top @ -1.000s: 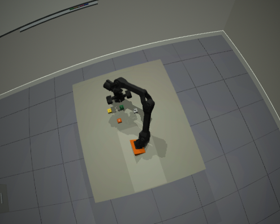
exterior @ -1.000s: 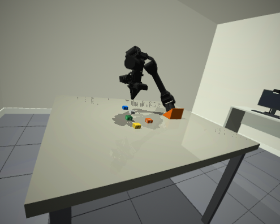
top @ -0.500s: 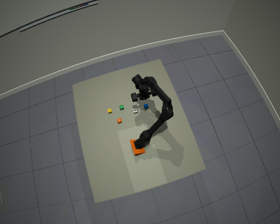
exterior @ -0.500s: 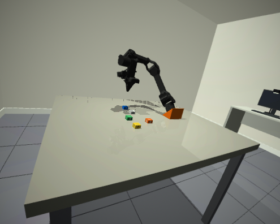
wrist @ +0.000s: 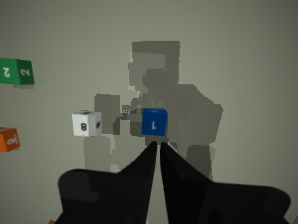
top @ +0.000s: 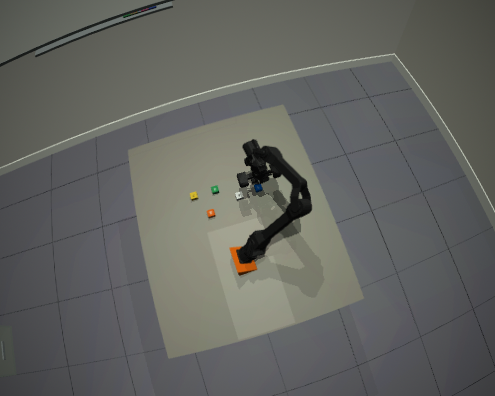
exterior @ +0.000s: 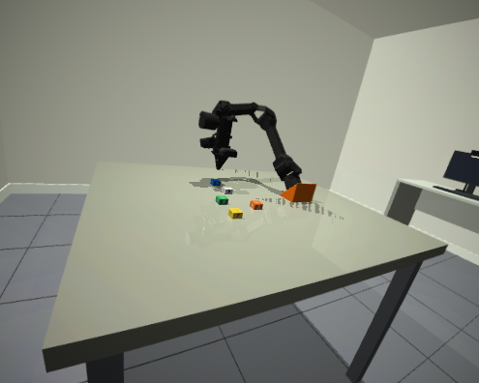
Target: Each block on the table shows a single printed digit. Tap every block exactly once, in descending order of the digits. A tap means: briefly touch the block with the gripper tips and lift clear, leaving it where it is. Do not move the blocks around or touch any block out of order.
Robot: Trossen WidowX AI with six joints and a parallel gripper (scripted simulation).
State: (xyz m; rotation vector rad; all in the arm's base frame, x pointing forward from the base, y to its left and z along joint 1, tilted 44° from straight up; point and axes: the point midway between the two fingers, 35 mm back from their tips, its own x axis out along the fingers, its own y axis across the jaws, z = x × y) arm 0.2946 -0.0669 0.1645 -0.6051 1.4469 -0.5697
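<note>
My gripper tip is 5 cm above the blue block. Round my gripper tip: orange block 25 cm to the left, 5 cm below, 5 cm behind; green block 20 cm to the left, 6 cm ahead, 5 cm below; white block 10 cm to the left, 5 cm below, 1 cm behind.
</note>
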